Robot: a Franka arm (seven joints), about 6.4 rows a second.
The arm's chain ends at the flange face. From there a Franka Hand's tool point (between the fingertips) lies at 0.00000 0.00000 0.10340 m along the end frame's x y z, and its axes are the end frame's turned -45 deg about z.
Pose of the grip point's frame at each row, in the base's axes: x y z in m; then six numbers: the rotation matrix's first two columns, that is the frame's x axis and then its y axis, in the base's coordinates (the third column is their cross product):
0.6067 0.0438 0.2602 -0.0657 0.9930 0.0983 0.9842 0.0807 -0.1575
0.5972 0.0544 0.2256 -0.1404 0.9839 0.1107 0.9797 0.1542 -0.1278
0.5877 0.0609 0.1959 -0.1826 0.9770 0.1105 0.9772 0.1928 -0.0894
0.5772 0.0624 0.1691 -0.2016 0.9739 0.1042 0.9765 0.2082 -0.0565
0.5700 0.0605 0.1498 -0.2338 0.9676 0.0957 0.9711 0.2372 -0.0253
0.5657 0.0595 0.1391 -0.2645 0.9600 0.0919 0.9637 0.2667 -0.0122
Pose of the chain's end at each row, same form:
0.6237 0.0349 0.3618 0.6495 0.7592 -0.0419 0.7424 -0.6451 -0.1809
0.6120 0.0450 0.3275 0.5935 0.8048 -0.0121 0.7920 -0.5867 -0.1686
0.5989 0.0514 0.2983 0.5619 0.8272 0.0149 0.8201 -0.5545 -0.1414
0.5851 0.0531 0.2718 0.5479 0.8359 0.0337 0.8330 -0.5414 -0.1136
0.5749 0.0515 0.2527 0.5213 0.8519 0.0498 0.8520 -0.5165 -0.0856
0.5694 0.0507 0.2421 0.4944 0.8674 0.0564 0.8685 -0.4902 -0.0736

